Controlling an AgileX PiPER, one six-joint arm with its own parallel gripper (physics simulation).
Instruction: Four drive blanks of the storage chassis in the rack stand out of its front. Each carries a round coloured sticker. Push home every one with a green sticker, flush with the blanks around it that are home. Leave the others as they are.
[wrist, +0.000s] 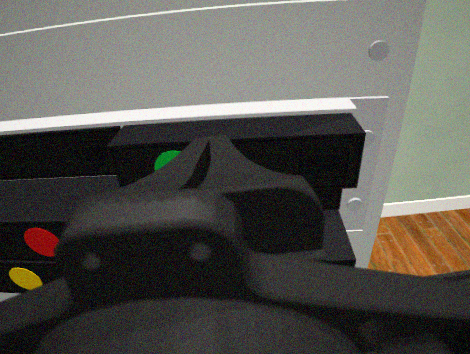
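A black blank (300, 155) with a green sticker (167, 159) stands out of the chassis front below the white edge, its top face showing. My gripper (214, 157) is shut, with its tips in front of this blank and just right of the sticker; whether they touch it I cannot tell. A blank (55, 199) with a red sticker (41, 241) stands out at lower left. A yellow sticker (25, 278) shows below it. Another blank (339, 235) juts out at lower right, mostly hidden behind the gripper, its sticker not visible.
A grey panel (200, 65) with a white lower edge (240, 108) spans above the blanks. The rack's grey side post (372, 165) with round screw heads stands at the right. Beyond it are a green wall (440, 125) and a wooden floor (415, 245).
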